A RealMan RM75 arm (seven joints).
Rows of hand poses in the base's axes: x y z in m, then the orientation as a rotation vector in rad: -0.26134 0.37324 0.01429 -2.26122 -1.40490 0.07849; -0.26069 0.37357 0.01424 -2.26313 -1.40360 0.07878; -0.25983 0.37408 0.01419 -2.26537 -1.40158 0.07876; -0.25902 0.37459 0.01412 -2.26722 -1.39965 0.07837; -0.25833 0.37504 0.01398 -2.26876 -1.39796 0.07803; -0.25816 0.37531 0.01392 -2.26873 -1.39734 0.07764; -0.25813 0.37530 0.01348 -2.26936 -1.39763 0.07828; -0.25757 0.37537 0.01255 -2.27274 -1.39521 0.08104; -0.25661 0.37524 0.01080 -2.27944 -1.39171 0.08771; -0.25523 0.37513 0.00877 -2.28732 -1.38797 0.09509; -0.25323 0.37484 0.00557 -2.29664 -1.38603 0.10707; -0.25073 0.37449 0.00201 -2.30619 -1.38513 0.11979; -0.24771 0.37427 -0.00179 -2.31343 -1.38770 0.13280; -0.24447 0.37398 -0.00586 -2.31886 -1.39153 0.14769; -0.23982 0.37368 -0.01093 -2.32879 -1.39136 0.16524; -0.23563 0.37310 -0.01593 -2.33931 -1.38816 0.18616; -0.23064 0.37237 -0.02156 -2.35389 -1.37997 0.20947; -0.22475 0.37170 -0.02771 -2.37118 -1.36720 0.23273; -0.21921 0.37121 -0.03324 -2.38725 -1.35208 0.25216; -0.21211 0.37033 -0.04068 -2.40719 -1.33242 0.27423; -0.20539 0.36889 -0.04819 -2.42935 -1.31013 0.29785; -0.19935 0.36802 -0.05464 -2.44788 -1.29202 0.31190
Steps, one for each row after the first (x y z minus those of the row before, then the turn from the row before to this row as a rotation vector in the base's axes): 0.00065 0.00033 -0.00005 -0.00113 -0.00005 -0.00142; 0.00086 0.00051 -0.00005 -0.00101 -0.00008 -0.00203; 0.00081 0.00051 -0.00007 -0.00060 -0.00018 -0.00191; 0.00069 0.00045 -0.00014 -0.00046 -0.00013 -0.00164; 0.00017 0.00027 -0.00006 0.00039 0.00003 -0.00044; 0.00003 -0.00001 -0.00044 -0.00084 0.00002 0.00007; 0.00056 0.00007 -0.00093 -0.00285 0.00127 -0.00220; 0.00096 -0.00013 -0.00175 -0.00658 0.00270 -0.00335; 0.00138 -0.00011 -0.00203 -0.00771 0.00272 -0.00377; 0.00200 -0.00029 -0.00320 -0.01127 0.00412 -0.00236; 0.00250 -0.00035 -0.00356 -0.01212 0.00399 -0.00166; 0.00302 -0.00022 -0.00380 -0.01164 0.00370 0.00132; 0.00324 -0.00029 -0.00407 -0.01144 0.00499 0.00300; 0.00465 -0.00030 -0.00507 -0.01470 0.00611 -0.00054; 0.00419 -0.00058 -0.00500 -0.01560 0.00882 -0.00209; 0.00499 -0.00073 -0.00563 -0.01822 0.01015 -0.00610; 0.00589 -0.00067 -0.00615 -0.01901 0.01042 -0.00976; 0.00554 -0.00049 -0.00553 -0.01594 0.00939 -0.01140; 0.00710 -0.00088 -0.00744 -0.01891 0.01057 -0.01491; 0.00672 -0.00144 -0.00751 -0.02082 0.01108 -0.01684; 0.00604 -0.00087 -0.00645 -0.01544 0.00566 -0.01441
